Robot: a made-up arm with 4 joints.
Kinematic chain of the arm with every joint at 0, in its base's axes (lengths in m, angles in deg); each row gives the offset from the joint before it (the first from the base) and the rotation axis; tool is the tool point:
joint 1: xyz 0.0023 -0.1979 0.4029 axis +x
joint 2: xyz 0.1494 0 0.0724 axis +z
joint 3: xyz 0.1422 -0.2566 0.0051 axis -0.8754 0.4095 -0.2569
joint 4: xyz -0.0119 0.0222 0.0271 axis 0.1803 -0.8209 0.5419
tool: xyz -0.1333 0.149 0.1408
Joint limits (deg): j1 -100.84..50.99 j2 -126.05..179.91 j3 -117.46..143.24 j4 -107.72..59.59
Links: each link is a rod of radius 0.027 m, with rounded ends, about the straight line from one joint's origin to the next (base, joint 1, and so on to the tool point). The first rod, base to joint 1, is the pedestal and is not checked.
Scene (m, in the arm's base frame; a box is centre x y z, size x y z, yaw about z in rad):
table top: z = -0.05
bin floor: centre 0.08 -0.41 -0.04 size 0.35 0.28 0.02 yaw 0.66
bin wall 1: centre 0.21 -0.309 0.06 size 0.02 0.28 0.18 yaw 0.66
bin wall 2: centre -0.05 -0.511 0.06 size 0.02 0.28 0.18 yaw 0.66
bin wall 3: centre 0 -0.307 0.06 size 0.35 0.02 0.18 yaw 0.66
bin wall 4: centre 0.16 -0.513 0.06 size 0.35 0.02 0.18 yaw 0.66
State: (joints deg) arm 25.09 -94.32 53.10 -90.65
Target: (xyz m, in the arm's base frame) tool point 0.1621 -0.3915 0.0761
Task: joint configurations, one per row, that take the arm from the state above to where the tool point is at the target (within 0.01 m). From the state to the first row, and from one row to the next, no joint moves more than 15 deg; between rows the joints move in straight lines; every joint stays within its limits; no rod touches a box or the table.
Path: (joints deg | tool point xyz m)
1: 33.44 -83.73 54.24 -90.67 | 0.0328 -0.4633 0.1627
2: 41.80 -73.13 55.37 -90.69 | 0.0965 -0.4355 0.1134
3: 50.15 -62.54 56.51 -90.72 | 0.1621 -0.3915 0.0761

